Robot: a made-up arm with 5 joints.
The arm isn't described. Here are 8 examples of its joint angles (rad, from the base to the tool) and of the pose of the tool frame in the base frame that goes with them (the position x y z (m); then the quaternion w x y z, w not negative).
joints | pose
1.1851 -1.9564 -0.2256 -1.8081 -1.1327 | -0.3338 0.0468 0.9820 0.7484 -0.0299 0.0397 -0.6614
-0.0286 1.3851 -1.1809 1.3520 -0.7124 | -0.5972 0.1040 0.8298 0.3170 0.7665 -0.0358 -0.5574
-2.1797 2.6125 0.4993 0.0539 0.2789 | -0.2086 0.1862 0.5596 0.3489 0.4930 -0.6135 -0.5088
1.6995 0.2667 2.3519 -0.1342 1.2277 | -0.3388 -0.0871 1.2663 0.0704 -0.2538 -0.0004 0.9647
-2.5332 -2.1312 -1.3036 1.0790 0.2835 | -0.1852 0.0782 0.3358 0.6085 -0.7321 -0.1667 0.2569
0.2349 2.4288 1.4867 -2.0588 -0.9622 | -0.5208 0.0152 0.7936 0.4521 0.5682 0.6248 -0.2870
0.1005 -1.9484 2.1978 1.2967 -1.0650 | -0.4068 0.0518 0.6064 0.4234 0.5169 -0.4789 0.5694
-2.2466 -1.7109 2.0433 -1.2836 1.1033 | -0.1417 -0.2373 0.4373 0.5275 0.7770 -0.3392 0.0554
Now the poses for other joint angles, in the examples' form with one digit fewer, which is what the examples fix.
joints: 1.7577 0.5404 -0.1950 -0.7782 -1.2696
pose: -0.158 0.007 1.058 0.025 0.657 0.741 -0.134
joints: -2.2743 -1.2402 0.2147 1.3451 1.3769
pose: 0.249 -0.056 0.170 0.312 0.566 0.762 0.043
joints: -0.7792 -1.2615 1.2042 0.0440 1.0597
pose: -0.378 -0.275 0.304 0.215 0.480 0.642 -0.558
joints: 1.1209 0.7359 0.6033 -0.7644 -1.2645
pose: -0.366 -0.012 1.029 0.447 0.334 0.828 -0.058
